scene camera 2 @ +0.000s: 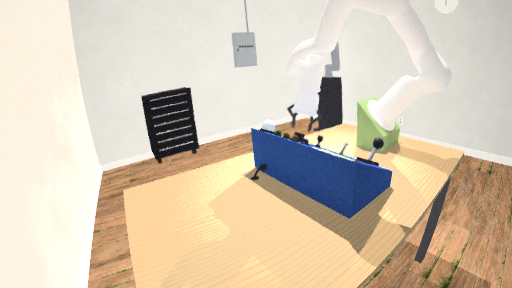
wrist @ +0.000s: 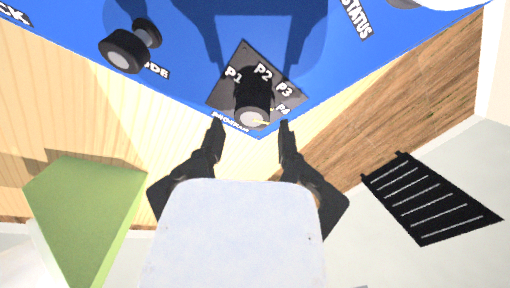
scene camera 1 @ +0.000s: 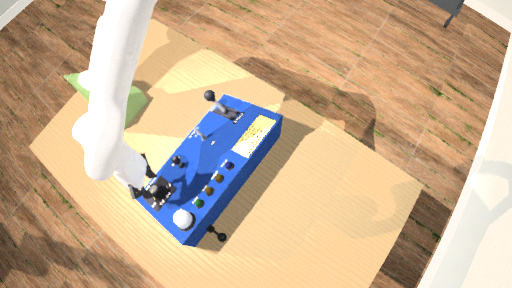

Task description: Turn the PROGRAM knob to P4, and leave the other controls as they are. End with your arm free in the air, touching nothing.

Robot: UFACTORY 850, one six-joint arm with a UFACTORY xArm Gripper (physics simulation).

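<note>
The PROGRAM knob [scene camera 1: 154, 189] [wrist: 252, 112] is black with a grey cap and stands on a dark square plate [wrist: 219, 96] marked P1 to P4, at the corner of the blue console [scene camera 1: 172, 220] [scene camera 2: 305, 170] [wrist: 185, 70]. In the wrist view the yellow line on its cap points right, and a small yellow mark at its side lies beside the P4 label [wrist: 283, 108]. My gripper [scene camera 1: 149, 184] [scene camera 2: 302, 128] [wrist: 251, 126] is open and empty. Its fingertips are at either side of the knob cap in the wrist view, with a gap on each side. In scene camera 2 they are above the console top.
The MODE knob [scene camera 1: 177, 161] [wrist: 122, 51] stands near the PROGRAM knob. A white dome [scene camera 1: 183, 219] [scene camera 2: 268, 125], several coloured buttons, a small toggle [scene camera 1: 201, 134] and a ball-topped lever [scene camera 1: 210, 95] [scene camera 2: 378, 143] are on the console. A black side crank [scene camera 1: 221, 237] [scene camera 2: 255, 177] sticks out.
</note>
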